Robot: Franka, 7 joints.
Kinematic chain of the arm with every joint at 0, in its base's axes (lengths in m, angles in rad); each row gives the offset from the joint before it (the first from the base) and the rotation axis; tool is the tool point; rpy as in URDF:
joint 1: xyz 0 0 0.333 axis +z
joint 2: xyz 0 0 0 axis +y
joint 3: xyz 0 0 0.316 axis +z
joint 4: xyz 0.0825 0 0 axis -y
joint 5: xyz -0.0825 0 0.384 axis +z
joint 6: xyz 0 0 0 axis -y
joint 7: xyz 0.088 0 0 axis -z
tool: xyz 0 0 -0.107 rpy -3.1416 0 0
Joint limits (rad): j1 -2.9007..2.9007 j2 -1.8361..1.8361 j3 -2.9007..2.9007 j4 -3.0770..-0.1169 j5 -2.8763..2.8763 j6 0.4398..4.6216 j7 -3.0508..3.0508
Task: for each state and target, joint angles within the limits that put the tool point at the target. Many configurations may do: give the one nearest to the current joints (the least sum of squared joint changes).
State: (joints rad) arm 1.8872 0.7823 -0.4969 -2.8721 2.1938 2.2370 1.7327
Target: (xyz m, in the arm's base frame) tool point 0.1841 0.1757 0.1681
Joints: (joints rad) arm 1.5278 -0.1074 -0.7278 -2.9621 2.2102 2.6536 1.7327
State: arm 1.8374 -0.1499 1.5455 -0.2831 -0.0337 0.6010 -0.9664
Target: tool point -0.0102 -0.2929 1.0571
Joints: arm 2.1655 -0.3142 1.5846 -0.1169 -0.0071 1.4066 -0.9664
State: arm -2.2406 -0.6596 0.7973 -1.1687 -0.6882 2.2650 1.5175
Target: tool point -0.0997 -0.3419 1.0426
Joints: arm -2.4942 -0.2975 0.4492 -1.1284 -0.7062 2.2580 1.5175
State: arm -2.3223 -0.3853 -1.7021 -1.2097 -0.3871 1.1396 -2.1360
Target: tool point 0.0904 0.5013 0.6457
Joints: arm -2.6857 -0.2829 -1.9071 -1.2717 -0.4153 0.8202 -2.1360
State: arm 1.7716 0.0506 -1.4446 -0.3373 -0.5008 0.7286 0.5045
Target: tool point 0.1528 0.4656 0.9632
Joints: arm 1.8106 0.5496 -1.2799 -0.3485 -0.4819 1.5649 0.5045
